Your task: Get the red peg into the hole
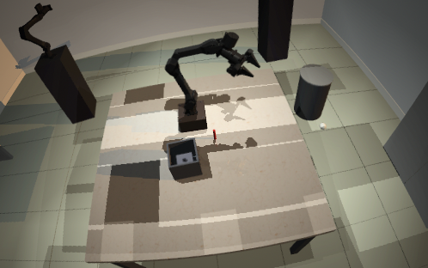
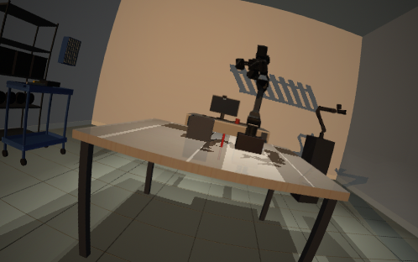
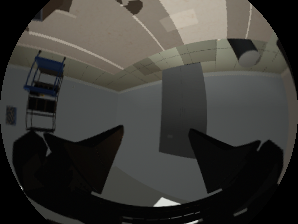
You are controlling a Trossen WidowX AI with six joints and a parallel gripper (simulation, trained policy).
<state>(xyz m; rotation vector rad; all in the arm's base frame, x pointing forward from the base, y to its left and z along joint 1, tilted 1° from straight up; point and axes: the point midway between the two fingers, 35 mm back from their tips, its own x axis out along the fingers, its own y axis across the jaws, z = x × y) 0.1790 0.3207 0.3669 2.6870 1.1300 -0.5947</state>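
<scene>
Now: gripper tip 2 cm past the red peg, 25 cm to the left of it and 41 cm above it. The rest, counted from my gripper tip: plate (12 cm ahead, 45 cm to the right, 40 cm below).
</scene>
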